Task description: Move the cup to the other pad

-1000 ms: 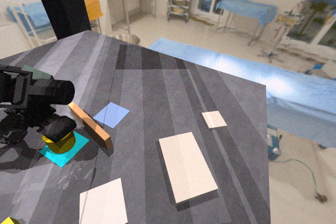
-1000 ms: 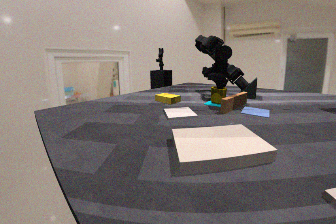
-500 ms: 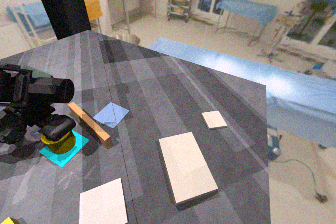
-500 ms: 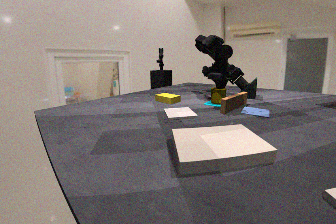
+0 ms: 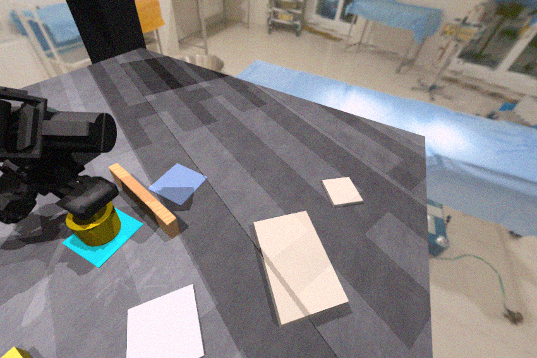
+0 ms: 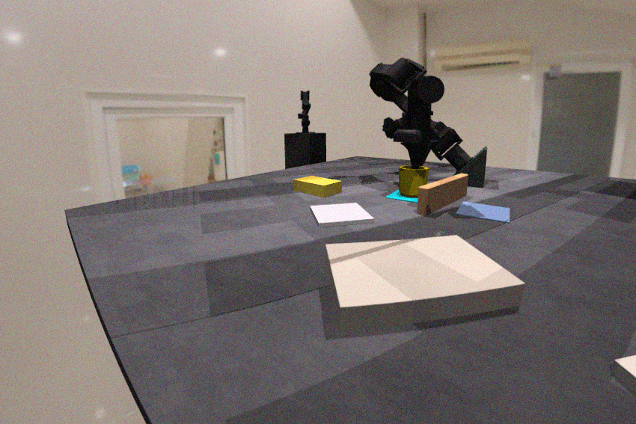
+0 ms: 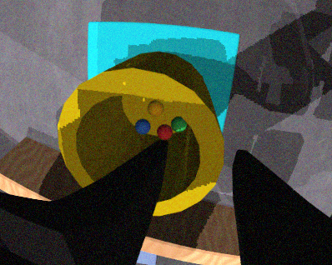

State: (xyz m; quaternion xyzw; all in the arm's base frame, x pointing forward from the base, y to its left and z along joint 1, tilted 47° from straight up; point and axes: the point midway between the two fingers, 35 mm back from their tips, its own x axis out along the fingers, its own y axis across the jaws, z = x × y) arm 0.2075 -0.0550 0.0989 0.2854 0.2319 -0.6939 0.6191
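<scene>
Now: gripper tip 20 mm short of the yellow cup and 30 mm above it. The rest, counted from my gripper tip: wooden block (60 mm ahead, 80 mm to the left, 50 mm below); then yellow block (100 mm ahead, 240 mm to the right, 50 mm below); then light blue pad (80 mm ahead, 160 mm to the left, 70 mm below).
</scene>
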